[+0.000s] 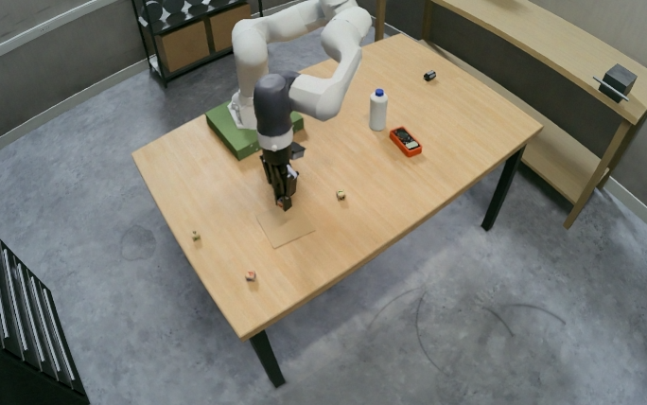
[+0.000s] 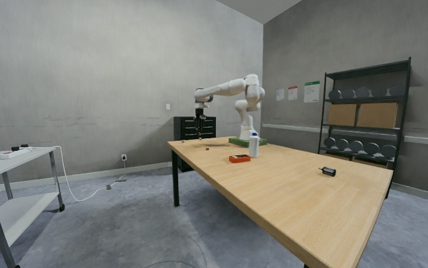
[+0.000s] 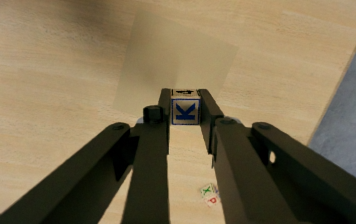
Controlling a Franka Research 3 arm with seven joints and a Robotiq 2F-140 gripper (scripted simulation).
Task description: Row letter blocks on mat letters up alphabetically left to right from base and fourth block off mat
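My hand is 1 cm past the tan mat and 13 cm above it. From my hand the other things lie so: white bottle: 18 cm behind, 52 cm to the left, 5 cm below; then block: 1 cm ahead, 20 cm to the left, 12 cm below; then orange meter: 5 cm behind, 54 cm to the left, 12 cm below.
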